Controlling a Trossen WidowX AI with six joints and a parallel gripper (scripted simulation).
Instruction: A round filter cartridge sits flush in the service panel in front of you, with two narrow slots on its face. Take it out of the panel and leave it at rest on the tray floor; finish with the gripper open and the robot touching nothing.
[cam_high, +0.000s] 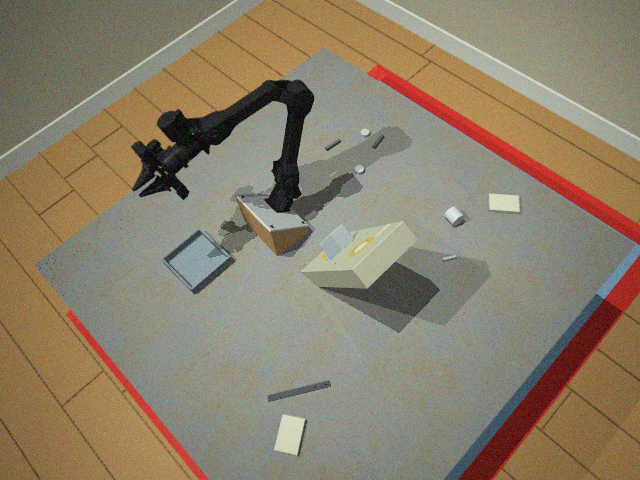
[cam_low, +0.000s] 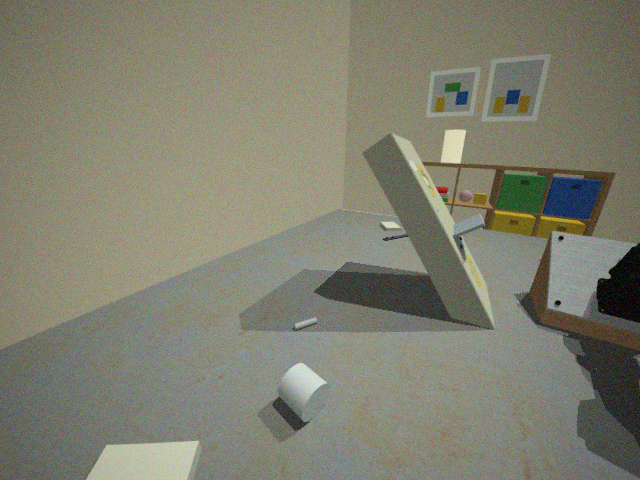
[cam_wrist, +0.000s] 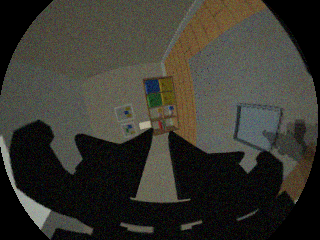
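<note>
The round filter cartridge lies 47 cm ahead of my gripper tip, 35 cm to the left of it and 11 cm below it. Round my gripper tip: grey-blue tray: 33 cm below, 7 cm ahead, 4 cm to the left; cream service panel: 43 cm ahead, 35 cm to the left, 19 cm below.
</note>
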